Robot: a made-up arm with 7 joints.
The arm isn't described. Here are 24 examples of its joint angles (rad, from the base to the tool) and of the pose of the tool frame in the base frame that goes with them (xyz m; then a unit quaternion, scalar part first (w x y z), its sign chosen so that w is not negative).
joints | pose
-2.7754 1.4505 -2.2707 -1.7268 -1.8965 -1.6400 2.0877 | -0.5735 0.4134 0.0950 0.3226 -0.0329 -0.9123 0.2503
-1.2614 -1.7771 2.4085 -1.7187 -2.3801 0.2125 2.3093 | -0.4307 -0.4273 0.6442 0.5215 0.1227 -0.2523 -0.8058
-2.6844 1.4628 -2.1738 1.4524 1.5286 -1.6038 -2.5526 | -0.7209 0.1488 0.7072 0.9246 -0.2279 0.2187 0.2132
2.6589 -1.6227 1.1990 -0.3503 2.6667 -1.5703 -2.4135 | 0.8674 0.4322 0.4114 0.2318 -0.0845 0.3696 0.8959
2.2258 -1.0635 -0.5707 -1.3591 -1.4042 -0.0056 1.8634 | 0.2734 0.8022 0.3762 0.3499 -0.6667 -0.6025 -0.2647
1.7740 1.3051 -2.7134 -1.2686 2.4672 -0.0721 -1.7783 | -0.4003 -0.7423 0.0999 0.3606 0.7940 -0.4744 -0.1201
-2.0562 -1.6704 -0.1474 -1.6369 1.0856 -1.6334 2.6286 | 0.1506 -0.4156 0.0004 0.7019 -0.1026 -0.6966 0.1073
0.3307 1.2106 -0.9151 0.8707 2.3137 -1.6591 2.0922 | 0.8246 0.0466 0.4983 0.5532 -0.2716 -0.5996 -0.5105
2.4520 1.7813 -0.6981 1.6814 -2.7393 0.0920 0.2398 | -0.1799 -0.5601 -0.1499 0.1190 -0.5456 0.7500 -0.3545
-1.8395 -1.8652 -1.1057 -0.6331 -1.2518 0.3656 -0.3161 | 0.4328 -0.8374 -0.0627 0.2967 0.2504 0.8947 -0.2208
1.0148 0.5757 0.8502 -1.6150 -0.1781 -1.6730 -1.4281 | 0.1778 0.0380 0.8658 0.1783 -0.9471 0.0371 0.2643
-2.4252 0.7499 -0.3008 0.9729 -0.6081 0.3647 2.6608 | -0.7994 0.4947 0.6571 0.4699 -0.5770 -0.5895 0.3141
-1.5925 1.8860 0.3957 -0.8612 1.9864 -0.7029 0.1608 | -0.2435 0.9646 0.2875 0.6732 -0.4254 -0.5966 -0.0997
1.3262 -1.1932 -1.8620 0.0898 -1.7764 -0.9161 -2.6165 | -0.1389 0.9500 0.8204 0.6422 -0.2700 -0.0330 -0.7166
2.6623 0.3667 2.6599 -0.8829 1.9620 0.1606 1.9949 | -0.5165 -0.4733 1.0656 0.1387 0.3812 0.4463 -0.7977
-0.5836 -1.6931 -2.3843 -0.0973 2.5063 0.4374 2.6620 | -0.8664 -0.6234 0.3776 0.4182 0.5511 0.0972 -0.7155
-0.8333 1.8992 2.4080 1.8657 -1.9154 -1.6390 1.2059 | 0.4484 0.3645 0.4454 0.5040 0.1708 -0.4264 -0.7314
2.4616 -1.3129 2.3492 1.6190 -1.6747 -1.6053 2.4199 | 0.3812 0.5372 0.2021 0.0278 -0.6001 0.6941 -0.3968
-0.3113 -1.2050 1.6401 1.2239 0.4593 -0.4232 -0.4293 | -0.6272 -0.6320 0.6422 0.7777 0.5670 -0.0021 -0.2714
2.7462 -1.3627 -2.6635 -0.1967 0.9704 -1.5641 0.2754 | 0.6930 0.4994 0.6658 0.7364 -0.5608 -0.3752 -0.0504
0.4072 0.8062 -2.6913 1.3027 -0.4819 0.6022 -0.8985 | 0.2495 0.1244 1.0875 0.3862 0.2425 -0.4366 -0.7756
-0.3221 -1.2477 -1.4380 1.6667 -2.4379 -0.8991 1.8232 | -0.5253 0.2742 0.6513 0.7968 -0.3436 0.4608 0.1862
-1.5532 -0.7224 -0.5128 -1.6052 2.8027 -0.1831 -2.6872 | 0.2031 -0.6415 0.5140 0.2083 0.6874 -0.5200 0.4623
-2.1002 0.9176 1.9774 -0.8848 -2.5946 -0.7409 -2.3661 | -0.6861 0.6396 0.8237 0.8463 -0.0314 -0.3546 -0.3962
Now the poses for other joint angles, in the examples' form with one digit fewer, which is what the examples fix.
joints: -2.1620 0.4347 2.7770 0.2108 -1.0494 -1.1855 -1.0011
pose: -0.298 0.276 1.295 0.587 -0.253 -0.488 0.594
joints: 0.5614 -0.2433 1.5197 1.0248 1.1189 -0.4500 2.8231
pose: -0.333 -0.261 1.244 0.888 0.338 -0.170 0.262
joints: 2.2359 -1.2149 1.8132 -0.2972 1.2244 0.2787 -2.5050
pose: 0.722 0.710 0.701 0.083 -0.563 -0.338 -0.750
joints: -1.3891 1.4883 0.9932 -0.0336 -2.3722 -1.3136 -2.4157
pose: 0.307 1.013 0.400 0.367 -0.578 0.246 -0.686
